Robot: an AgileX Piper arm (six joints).
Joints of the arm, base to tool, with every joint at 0 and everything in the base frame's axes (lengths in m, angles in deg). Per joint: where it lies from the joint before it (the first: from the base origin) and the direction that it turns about. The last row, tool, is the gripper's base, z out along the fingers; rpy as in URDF.
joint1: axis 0 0 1 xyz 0 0 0.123
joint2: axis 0 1 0 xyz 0 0 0
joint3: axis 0 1 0 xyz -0.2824 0 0.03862
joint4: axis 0.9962 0 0.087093 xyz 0.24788 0 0.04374
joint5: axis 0 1 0 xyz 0 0 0
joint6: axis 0.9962 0 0.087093 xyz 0.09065 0 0.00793
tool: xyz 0 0 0 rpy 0 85.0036 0
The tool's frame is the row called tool.
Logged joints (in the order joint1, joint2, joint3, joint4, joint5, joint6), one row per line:
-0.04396 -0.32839 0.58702 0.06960 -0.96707 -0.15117
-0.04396 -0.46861 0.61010 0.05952 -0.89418 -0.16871
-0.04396 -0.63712 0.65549 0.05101 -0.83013 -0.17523
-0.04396 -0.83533 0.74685 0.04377 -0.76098 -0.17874
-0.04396 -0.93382 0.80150 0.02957 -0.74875 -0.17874
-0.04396 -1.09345 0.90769 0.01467 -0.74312 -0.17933
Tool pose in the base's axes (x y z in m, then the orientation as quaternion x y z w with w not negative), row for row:
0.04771 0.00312 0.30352 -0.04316 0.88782 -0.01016 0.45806
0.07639 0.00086 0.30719 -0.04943 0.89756 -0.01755 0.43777
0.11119 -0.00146 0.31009 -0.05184 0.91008 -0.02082 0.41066
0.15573 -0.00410 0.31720 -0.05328 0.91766 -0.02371 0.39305
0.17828 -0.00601 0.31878 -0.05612 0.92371 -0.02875 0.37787
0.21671 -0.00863 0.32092 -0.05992 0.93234 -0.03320 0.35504
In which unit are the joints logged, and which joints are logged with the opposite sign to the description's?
The joints are logged in radians. Opposite sign: joint2, joint3, joint5.
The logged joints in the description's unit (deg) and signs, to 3 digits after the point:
-2.519 18.815 -33.634 3.988 55.409 -8.661
-2.519 26.849 -34.956 3.410 51.233 -9.666
-2.519 36.504 -37.557 2.923 47.563 -10.040
-2.519 47.861 -42.791 2.508 43.601 -10.241
-2.519 53.504 -45.923 1.694 42.900 -10.241
-2.519 62.650 -52.007 0.841 42.578 -10.275

